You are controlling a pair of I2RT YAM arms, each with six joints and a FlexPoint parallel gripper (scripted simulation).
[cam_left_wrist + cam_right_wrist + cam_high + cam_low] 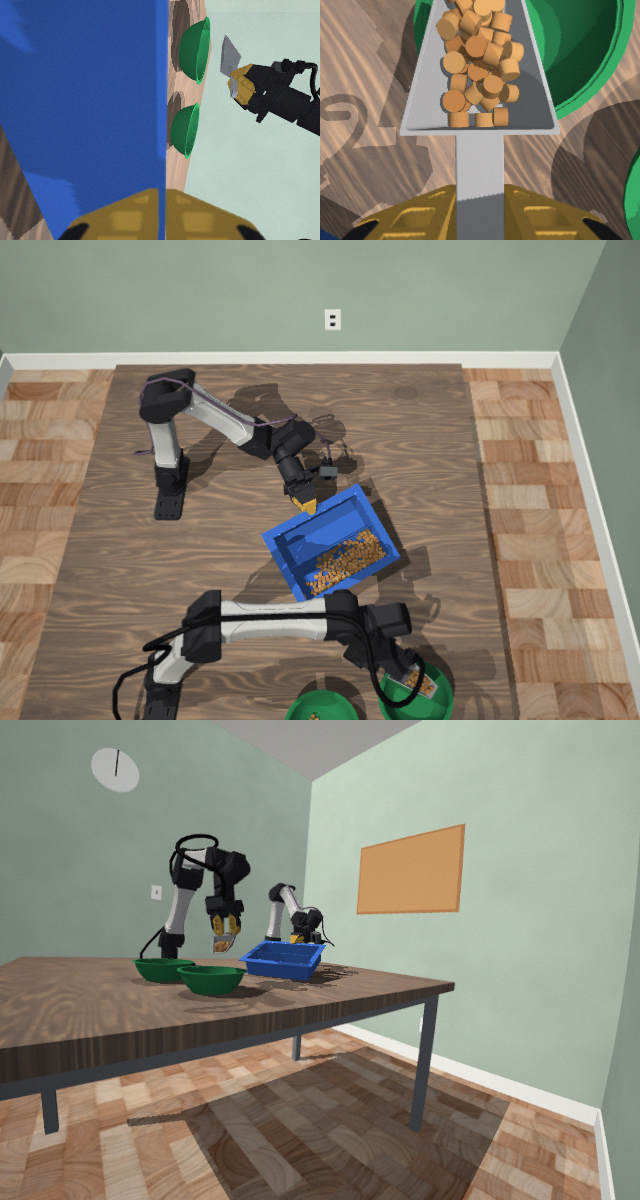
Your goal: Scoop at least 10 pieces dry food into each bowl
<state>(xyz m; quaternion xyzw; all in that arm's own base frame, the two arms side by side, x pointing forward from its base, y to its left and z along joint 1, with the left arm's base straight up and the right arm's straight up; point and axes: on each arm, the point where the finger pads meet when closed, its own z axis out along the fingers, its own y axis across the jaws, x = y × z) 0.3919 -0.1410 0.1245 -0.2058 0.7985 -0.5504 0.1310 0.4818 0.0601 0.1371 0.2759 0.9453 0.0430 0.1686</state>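
Observation:
My left gripper is now 80 mm to the left of the blue box, 50 mm above it and 40 mm short of it. Also, from my left hand: grey scoop: 400 mm to the right, 150 mm ahead.

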